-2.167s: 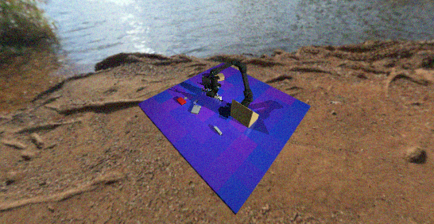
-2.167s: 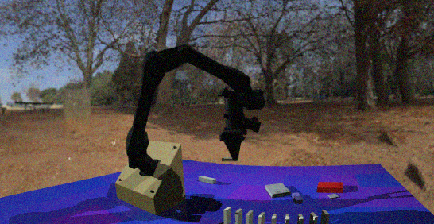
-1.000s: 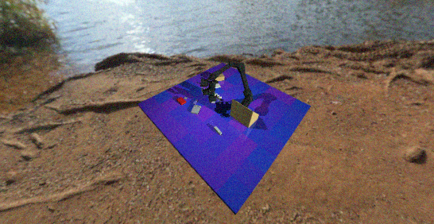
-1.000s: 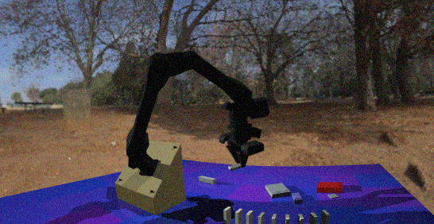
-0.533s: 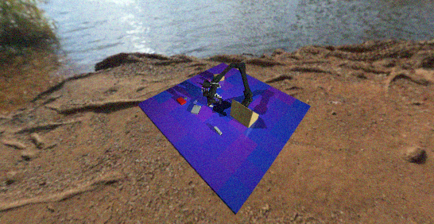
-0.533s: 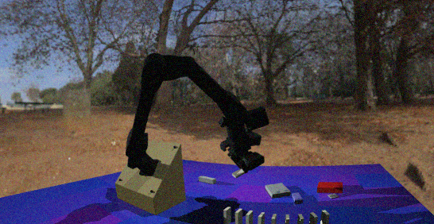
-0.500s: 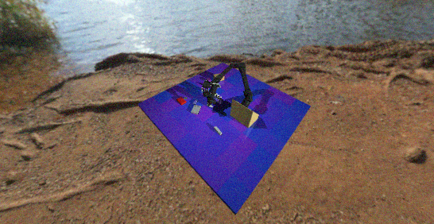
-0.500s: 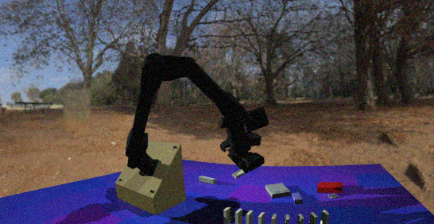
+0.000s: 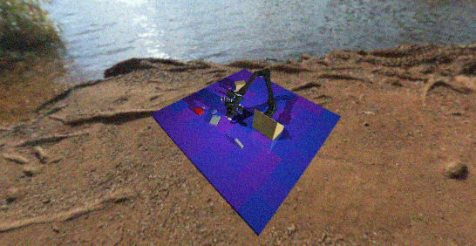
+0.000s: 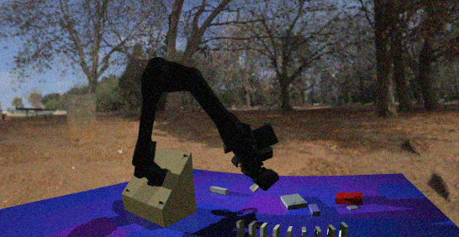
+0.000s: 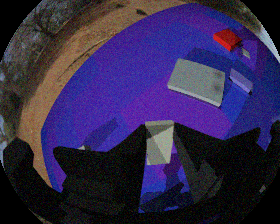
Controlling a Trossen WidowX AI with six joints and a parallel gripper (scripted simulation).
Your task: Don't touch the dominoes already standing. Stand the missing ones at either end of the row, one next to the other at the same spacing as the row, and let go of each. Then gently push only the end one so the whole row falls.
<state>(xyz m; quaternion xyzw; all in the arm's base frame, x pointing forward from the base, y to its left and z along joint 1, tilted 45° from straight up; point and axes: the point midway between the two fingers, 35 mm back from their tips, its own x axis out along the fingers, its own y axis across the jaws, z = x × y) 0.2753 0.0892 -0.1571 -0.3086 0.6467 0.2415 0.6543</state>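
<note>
My gripper tip is 11 cm short of the flat grey block, 3 cm to the right of it and 8 cm above it. The rest, counted from my gripper tip: white plate 22 cm ahead, 41 cm to the right, 8 cm below; then red block 31 cm ahead, 4 cm to the left, 8 cm below; then purple piece 19 cm ahead, 4 cm to the right, 8 cm below.
</note>
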